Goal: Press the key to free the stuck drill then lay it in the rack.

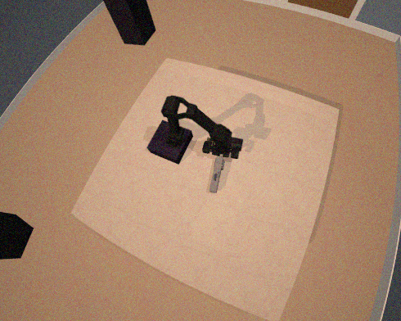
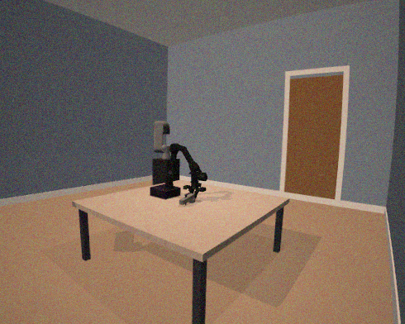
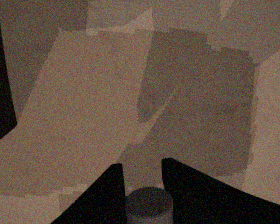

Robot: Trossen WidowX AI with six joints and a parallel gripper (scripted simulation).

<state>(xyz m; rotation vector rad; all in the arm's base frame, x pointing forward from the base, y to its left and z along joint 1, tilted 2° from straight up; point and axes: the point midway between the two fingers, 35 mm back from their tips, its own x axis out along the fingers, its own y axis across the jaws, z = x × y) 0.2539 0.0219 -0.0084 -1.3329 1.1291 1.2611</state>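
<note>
The drill lies 50 mm to the right of my gripper tip, 30 mm above it and 10 mm ahead of it. The rest, counted from my gripper tip: dark block (80 mm behind, 40 mm to the left).
</note>
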